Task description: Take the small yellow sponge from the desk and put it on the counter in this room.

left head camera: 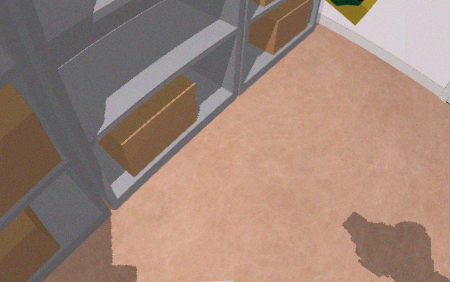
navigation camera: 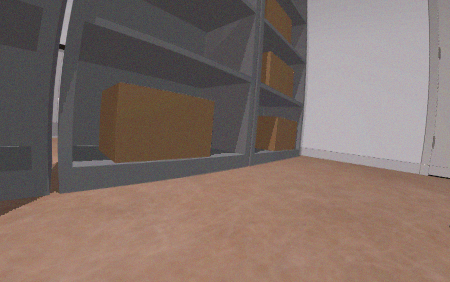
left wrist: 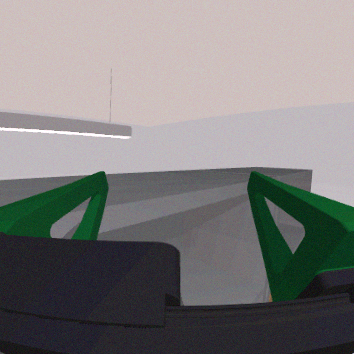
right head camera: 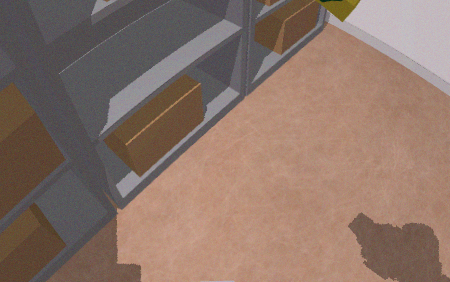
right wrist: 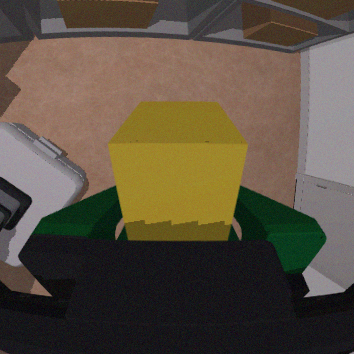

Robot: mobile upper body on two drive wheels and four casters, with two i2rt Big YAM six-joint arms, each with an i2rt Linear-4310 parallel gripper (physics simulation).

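Places are measured from the left arm's base along level axes (x ahead, y up, z right), in metres.
Pixels of known places: left gripper, fingertip midpoint: (left wrist: 177,178).
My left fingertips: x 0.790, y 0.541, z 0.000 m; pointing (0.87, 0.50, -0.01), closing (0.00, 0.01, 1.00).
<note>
Ahead of a thing's pixels: the offset from my left fingertips to its top centre. "*": to the spot under its first point.
The small yellow sponge {dy -0.685, dx -0.197, dz +0.445 m} (right wrist: 177,180) (left head camera: 356,14) (right head camera: 342,10) is between the green fingers of my right gripper (right wrist: 177,177), held up above the floor. In the two head views, part of it shows at the top edge, at the right. My right gripper is shut on it. My left gripper (left wrist: 177,178) is open, with its two green fingers wide apart and no object between them; it faces the upper part of grey shelving and the ceiling. The desk and the counter do not show in a way that I can make out.
A grey shelf unit (navigation camera: 155,177) (left head camera: 175,150) (right head camera: 180,148) with brown boxes {* dy -1.739, dx +0.219, dz -0.010 m} (navigation camera: 162,125) (left head camera: 160,125) (right head camera: 165,125) stands ahead and to the left. A white wall (navigation camera: 365,80) with a door (navigation camera: 441,90) is at the right. The robot's white base (right wrist: 45,175) shows at the left of the right wrist view.
</note>
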